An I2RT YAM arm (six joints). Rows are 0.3 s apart.
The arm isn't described. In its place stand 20 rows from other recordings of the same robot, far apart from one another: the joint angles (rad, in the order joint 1, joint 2, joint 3, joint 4, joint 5, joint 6), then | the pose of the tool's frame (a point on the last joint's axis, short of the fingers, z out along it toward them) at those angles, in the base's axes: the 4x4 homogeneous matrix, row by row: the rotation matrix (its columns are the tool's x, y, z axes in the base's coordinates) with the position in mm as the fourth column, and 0 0 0 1 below.
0.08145, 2.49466, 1.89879, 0.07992, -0.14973, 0.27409 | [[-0.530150 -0.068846 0.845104 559.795], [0.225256 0.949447 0.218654 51.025], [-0.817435 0.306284 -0.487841 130.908], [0 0 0 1]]
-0.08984, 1.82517, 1.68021, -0.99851, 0.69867, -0.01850 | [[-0.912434 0.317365 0.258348 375.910], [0.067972 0.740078 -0.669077 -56.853], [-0.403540 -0.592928 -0.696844 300.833], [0 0 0 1]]
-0.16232, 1.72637, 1.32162, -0.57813, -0.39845, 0.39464 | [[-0.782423 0.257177 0.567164 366.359], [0.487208 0.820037 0.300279 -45.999], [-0.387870 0.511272 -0.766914 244.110], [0 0 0 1]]
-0.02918, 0.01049, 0.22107, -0.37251, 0.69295, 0.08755 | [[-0.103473 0.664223 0.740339 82.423], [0.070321 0.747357 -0.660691 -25.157], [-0.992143 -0.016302 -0.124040 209.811], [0 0 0 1]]
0.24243, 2.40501, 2.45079, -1.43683, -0.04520, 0.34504 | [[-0.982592 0.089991 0.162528 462.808], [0.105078 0.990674 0.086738 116.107], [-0.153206 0.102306 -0.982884 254.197], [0 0 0 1]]
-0.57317, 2.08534, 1.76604, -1.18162, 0.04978, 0.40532 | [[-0.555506 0.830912 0.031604 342.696], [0.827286 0.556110 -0.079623 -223.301], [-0.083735 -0.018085 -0.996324 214.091], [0 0 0 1]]
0.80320, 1.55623, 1.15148, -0.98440, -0.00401, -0.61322 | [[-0.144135 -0.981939 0.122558 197.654], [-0.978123 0.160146 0.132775 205.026], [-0.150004 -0.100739 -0.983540 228.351], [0 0 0 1]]
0.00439, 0.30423, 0.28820, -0.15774, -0.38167, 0.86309 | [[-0.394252 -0.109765 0.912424 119.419], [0.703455 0.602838 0.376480 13.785], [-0.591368 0.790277 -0.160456 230.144], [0 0 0 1]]
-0.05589, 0.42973, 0.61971, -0.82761, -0.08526, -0.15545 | [[-0.585236 -0.104529 0.804097 97.242], [-0.121761 0.991741 0.040302 -2.404], [-0.801669 -0.074321 -0.593130 263.510], [0 0 0 1]]
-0.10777, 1.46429, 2.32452, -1.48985, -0.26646, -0.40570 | [[-0.495346 -0.330118 0.803527 193.712], [-0.329365 0.927288 0.177922 -11.528], [-0.803836 -0.176521 -0.568057 537.052], [0 0 0 1]]
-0.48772, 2.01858, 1.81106, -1.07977, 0.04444, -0.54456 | [[-0.973668 -0.029546 0.226047 367.688], [-0.069342 0.982967 -0.170198 -196.835], [-0.217168 -0.181391 -0.959133 254.517], [0 0 0 1]]
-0.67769, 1.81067, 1.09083, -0.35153, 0.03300, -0.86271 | [[-0.930139 -0.103904 0.352201 278.914], [-0.225926 0.918040 -0.325821 -225.991], [-0.289481 -0.382631 -0.877380 157.342], [0 0 0 1]]
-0.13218, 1.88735, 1.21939, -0.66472, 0.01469, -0.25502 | [[-0.966262 -0.112166 0.231854 354.354], [-0.125988 0.990981 -0.045645 -47.641], [-0.224643 -0.073316 -0.971679 153.237], [0 0 0 1]]
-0.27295, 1.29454, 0.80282, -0.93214, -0.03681, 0.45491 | [[-0.739638 0.655889 0.150813 200.977], [0.663016 0.748595 -0.004002 -54.900], [-0.115523 0.097032 -0.988554 196.313], [0 0 0 1]]
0.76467, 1.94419, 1.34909, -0.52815, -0.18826, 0.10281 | [[-0.722898 -0.667846 0.177199 284.015], [-0.553825 0.713397 0.429352 281.712], [-0.413154 0.212240 -0.885583 173.413], [0 0 0 1]]
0.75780, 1.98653, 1.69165, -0.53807, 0.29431, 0.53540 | [[-0.725507 -0.169630 0.666982 334.811], [-0.014333 0.972662 0.231781 302.606], [-0.688066 0.158599 -0.708104 261.259], [0 0 0 1]]
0.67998, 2.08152, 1.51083, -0.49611, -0.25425, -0.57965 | [[-0.184615 -0.961130 0.205296 336.514], [-0.831040 0.264178 0.489471 283.630], [-0.524680 -0.080246 -0.847509 166.982], [0 0 0 1]]
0.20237, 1.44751, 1.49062, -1.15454, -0.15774, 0.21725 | [[-0.914894 -0.071197 0.397367 271.320], [0.029587 0.969852 0.241890 61.378], [-0.402609 0.233061 -0.885205 348.159], [0 0 0 1]]
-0.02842, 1.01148, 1.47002, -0.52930, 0.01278, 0.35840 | [[-0.051745 0.063331 0.996650 182.287], [0.352360 0.934961 -0.041117 -5.637], [-0.934433 0.349052 -0.070695 491.772], [0 0 0 1]]
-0.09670, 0.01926, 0.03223, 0.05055, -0.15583, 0.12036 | [[0.055665 -0.065945 0.996269 109.220], [0.113772 0.991736 0.059288 -5.043], [-0.991946 0.110047 0.062708 188.688], [0 0 0 1]]
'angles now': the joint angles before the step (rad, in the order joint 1, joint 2, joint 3, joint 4, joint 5, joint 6). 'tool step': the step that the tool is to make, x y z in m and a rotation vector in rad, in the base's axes. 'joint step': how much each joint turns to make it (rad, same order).
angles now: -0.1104 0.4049 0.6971 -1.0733 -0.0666 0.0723
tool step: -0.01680 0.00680 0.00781 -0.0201 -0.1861 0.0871
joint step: 0.0971 -0.1384 -0.0114 0.0599 0.0129 -0.0004
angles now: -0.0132 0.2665 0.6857 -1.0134 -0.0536 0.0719
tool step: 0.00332 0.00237 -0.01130 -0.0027 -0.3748 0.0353
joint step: 0.0512 -0.2064 -0.1816 0.3499 0.0169 -0.0007
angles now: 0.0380 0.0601 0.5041 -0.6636 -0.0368 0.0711
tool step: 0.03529 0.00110 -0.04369 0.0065 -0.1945 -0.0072
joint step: 0.0003 -0.0454 -0.2933 0.4426 0.0075 0.0000
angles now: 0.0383 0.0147 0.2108 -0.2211 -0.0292 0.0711
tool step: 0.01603 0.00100 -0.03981 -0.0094 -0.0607 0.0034
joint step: 0.0035 -0.0035 -0.1950 0.2514 0.0001 -0.0118
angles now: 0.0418 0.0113 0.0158 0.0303 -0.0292 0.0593
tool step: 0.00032 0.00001 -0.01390 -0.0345 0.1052 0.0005
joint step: 0.0000 0.0003 -0.0087 -0.0984 0.0001 -0.0301
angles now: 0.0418 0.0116 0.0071 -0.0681 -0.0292 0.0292
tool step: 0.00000 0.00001 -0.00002 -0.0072 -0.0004 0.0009
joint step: 0.0000 0.0000 0.0000 -0.0001 -0.0004 -0.0073
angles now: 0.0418 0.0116 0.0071 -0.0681 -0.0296 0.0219
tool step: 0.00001 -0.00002 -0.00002 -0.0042 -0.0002 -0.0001
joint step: -0.0001 0.0001 0.0000 0.0001 0.0003 -0.0042
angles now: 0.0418 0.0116 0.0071 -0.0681 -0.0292 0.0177
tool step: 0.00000 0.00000 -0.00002 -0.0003 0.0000 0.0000
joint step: 0.0000 -0.0001 -0.0001 0.0000 0.0000 -0.0003
